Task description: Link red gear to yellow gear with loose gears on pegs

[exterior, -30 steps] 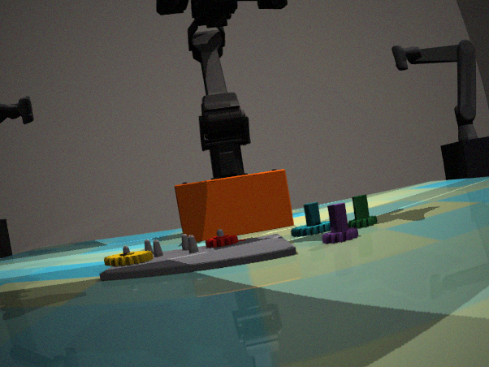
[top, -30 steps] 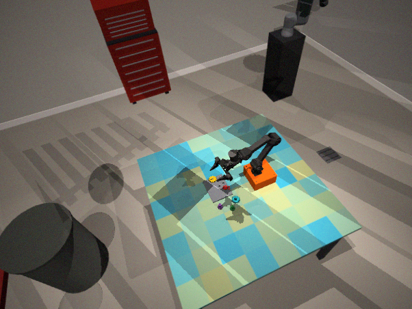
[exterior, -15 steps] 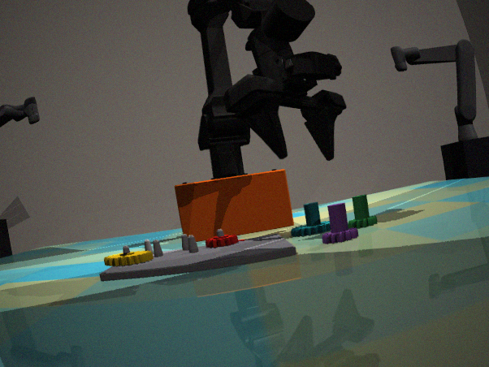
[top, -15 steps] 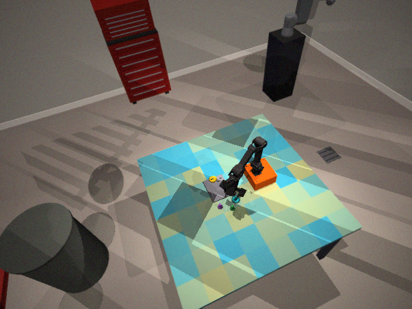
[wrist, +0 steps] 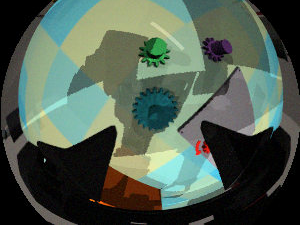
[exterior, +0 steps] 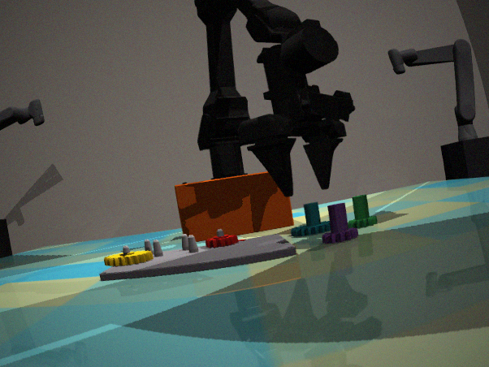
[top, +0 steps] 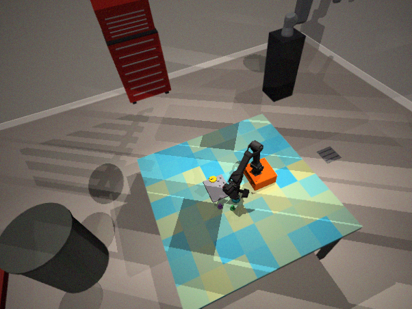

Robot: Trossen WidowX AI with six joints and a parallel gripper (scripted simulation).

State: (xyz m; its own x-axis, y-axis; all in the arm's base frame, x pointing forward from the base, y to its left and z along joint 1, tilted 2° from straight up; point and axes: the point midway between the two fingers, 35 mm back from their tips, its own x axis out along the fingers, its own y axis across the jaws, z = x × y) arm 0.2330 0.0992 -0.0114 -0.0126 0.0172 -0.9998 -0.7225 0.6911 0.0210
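Now: gripper tip 40 mm above the teal gear. Also, from my gripper tip: green gear: 60 mm to the left, 60 mm ahead, 40 mm below; then red arrow: 110 mm to the right, 50 mm below; then red gear: 130 mm to the right, 40 mm below, 30 mm ahead.
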